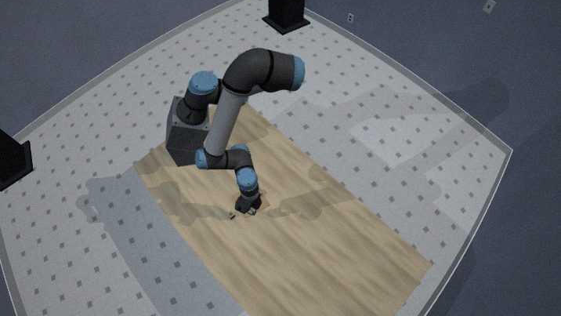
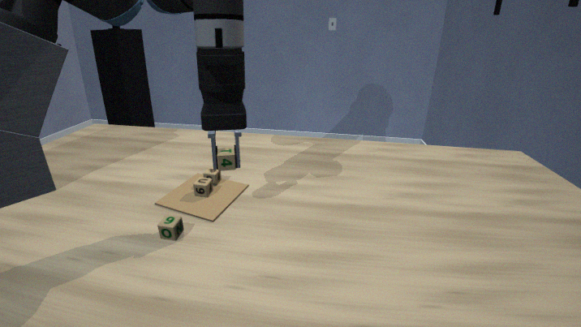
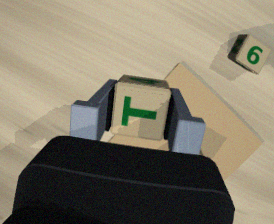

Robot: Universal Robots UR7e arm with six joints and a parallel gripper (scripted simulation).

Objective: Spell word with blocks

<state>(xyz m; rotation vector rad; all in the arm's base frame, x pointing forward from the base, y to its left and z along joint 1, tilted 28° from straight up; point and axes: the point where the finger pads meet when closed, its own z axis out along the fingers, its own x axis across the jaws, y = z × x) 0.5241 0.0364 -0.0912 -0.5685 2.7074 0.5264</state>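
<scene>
Right now the U block is 8 cm behind my hand, 4 cm to the left of it and 10 cm below it. From my hand the other things lie so: tan mat (8 cm behind, 4 cm to the left, 12 cm below); then O block (7 cm behind, 8 cm to the right, 10 cm below); then T block (right at my hand).
</scene>
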